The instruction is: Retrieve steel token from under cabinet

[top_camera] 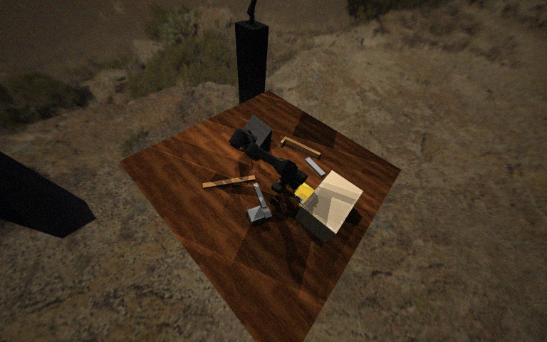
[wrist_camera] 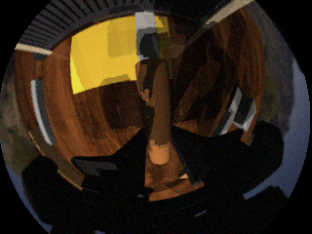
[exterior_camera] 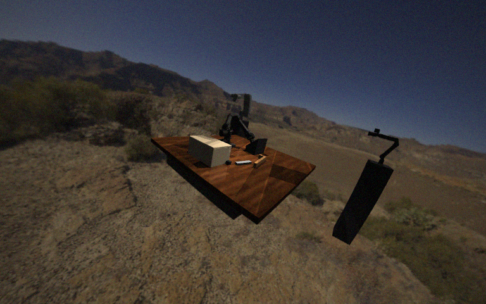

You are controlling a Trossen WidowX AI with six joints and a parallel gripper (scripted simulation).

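The grey scraper lies 16 cm to the right of my gripper tip and 1 cm behind it. Round my gripper tip: steel token (27 cm ahead, 4 cm to the left); grey block (24 cm to the right, 1 cm ahead, 1 cm above); grey bar (27 cm to the left, 5 cm ahead).
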